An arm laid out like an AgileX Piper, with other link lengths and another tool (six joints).
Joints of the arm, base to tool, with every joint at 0 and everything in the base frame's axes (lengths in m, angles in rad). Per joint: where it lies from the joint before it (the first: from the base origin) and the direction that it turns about. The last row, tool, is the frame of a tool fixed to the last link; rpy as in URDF.
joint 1: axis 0 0 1 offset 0 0 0.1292
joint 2: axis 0 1 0 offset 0 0 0
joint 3: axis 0 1 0 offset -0.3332 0 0.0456
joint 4: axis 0.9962 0 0.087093 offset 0.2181 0 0.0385
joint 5: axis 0 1 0 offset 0 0 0
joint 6: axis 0.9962 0 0.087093 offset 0.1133 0 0.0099
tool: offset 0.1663 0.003 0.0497 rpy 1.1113 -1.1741 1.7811
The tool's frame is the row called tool.
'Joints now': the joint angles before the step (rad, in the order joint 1, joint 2, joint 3, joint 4, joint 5, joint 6). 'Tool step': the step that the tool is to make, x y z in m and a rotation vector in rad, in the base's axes. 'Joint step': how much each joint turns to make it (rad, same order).
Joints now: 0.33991, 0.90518, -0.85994, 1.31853, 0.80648, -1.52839
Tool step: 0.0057, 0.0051, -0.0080, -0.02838, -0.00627, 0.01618
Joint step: 0.00213, 0.03322, -0.00254, 0.00002, 0.00758, -0.04132
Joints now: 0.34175, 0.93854, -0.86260, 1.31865, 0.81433, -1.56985
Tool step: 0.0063, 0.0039, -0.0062, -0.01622, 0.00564, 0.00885
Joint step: 0.00161, 0.02954, -0.00276, 0.00289, 0.00302, -0.02377
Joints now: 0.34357, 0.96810, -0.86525, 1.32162, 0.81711, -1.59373
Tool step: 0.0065, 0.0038, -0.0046, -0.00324, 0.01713, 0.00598
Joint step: 0.00242, 0.02875, -0.00104, 0.01300, 0.00101, -0.01516
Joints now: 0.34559, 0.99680, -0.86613, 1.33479, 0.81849, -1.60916
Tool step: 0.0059, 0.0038, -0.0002, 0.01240, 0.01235, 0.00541
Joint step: 0.00226, 0.02604, 0.00009, 0.03360, -0.00013, -0.02625
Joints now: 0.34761, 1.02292, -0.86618, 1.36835, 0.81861, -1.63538
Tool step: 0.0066, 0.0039, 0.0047, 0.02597, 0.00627, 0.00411
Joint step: 0.00163, 0.02686, -0.00408, 0.05075, 0.00001, -0.03584
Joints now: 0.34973, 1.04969, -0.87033, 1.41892, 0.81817, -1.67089
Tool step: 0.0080, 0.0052, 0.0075, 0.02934, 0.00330, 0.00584
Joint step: 0.00677, 0.03357, -0.01531, 0.05239, -0.00121, -0.03475
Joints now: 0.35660, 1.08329, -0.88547, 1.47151, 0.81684, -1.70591
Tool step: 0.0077, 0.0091, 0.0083, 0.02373, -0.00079, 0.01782
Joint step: 0.02008, 0.04499, -0.03133, 0.04348, -0.00146, -0.03138
